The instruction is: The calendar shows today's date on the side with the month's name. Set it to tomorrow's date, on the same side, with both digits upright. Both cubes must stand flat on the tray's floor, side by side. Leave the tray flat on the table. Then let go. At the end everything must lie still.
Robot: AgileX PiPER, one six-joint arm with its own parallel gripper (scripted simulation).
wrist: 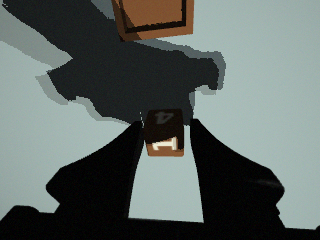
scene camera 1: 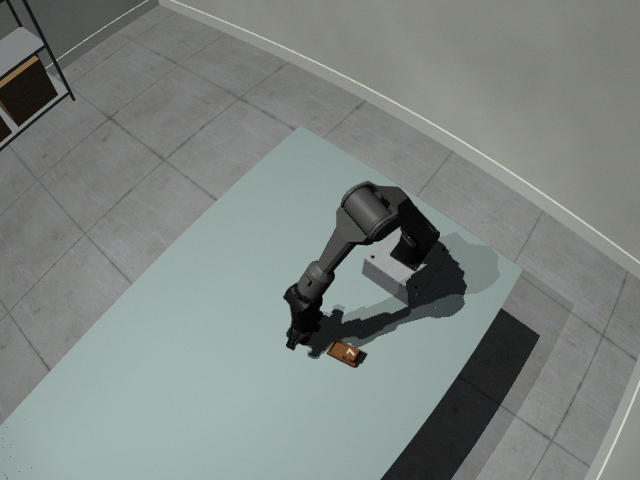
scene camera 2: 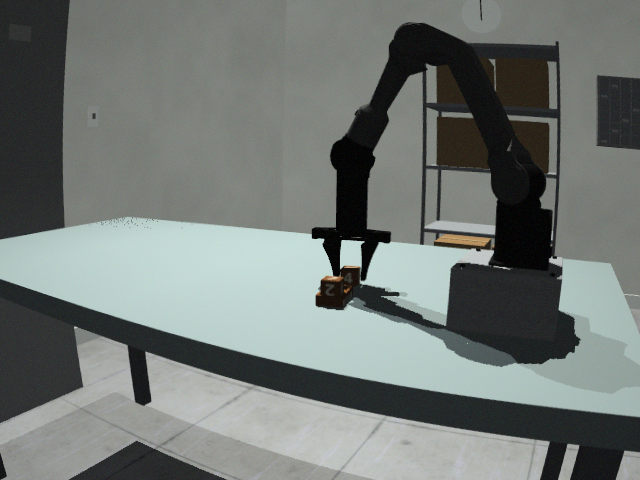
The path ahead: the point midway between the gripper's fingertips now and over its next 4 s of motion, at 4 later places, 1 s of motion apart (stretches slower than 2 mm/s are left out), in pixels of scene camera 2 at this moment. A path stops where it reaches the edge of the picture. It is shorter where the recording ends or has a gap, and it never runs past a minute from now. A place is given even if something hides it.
The gripper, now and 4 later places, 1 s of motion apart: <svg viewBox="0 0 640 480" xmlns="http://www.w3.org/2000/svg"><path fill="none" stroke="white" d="M350 278L351 226L340 228L338 275L337 285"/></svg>
